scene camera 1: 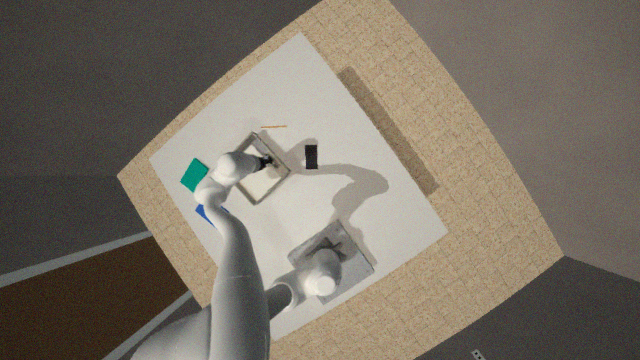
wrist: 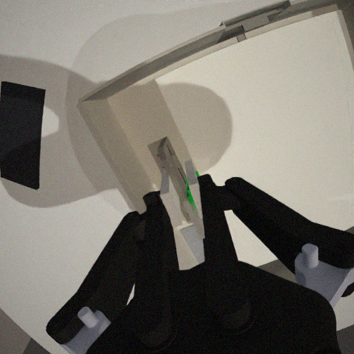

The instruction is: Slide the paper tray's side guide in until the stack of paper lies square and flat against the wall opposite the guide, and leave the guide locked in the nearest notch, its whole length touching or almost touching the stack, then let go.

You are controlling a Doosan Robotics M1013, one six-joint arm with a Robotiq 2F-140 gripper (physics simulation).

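Places are measured from the arm's base along level axes (x right, y ahead, z up), in centimetres.
Pixels of known places: gripper, fingertip midpoint: [scene camera 1: 271, 163]; arm's base at its link origin: [scene camera 1: 325, 257].
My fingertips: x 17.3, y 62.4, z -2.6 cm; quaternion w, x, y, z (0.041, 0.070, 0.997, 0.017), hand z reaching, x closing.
For each thing: its top centre in the pictures, then the offset to it from my fingertips. "spot": a spot on its surface instead.
- paper tray at a spot on its surface: [scene camera 1: 273, 187] spot: dx -10.0, dy -10.9, dz -0.4 cm
- paper at its top centre: [scene camera 1: 254, 172] dx -12.3, dy +4.5, dz -1.0 cm
- black block at its top centre: [scene camera 1: 311, 157] dx +19.1, dy -14.4, dz -4.4 cm
- thin orange stick at its top centre: [scene camera 1: 274, 126] dx +16.8, dy +16.3, dz -4.5 cm
- green block at its top centre: [scene camera 1: 193, 175] dx -44.7, dy +35.9, dz -3.4 cm
- partly hidden blue object at its top centre: [scene camera 1: 211, 211] dx -53.7, dy +10.0, dz -4.4 cm
The paper tray [scene camera 1: 273, 187] [wrist: 120, 150] is a pale beige box under the arm's wrist. A cream stack of paper [scene camera 1: 260, 186] [wrist: 285, 100] lies in it; in the wrist view its far right side is near the wall opposite the guide. The side guide [wrist: 171, 161], a narrow grey-brown piece with a green part, stands near the stack's left edge, with a strip of tray floor on its outer side. My gripper [scene camera 1: 272, 161] [wrist: 180, 176] is shut on the side guide, one fingertip on each side. The fingers hide much of the guide, so its notch and full contact with the stack cannot be seen.
A black block [scene camera 1: 311, 157] [wrist: 22, 135] stands close to the tray's outer side. A thin orange stick [scene camera 1: 274, 126], a green block [scene camera 1: 194, 175] and a partly hidden blue object [scene camera 1: 204, 214] lie around the tray. The arm's grey base plate [scene camera 1: 357, 270] is at the lower right.
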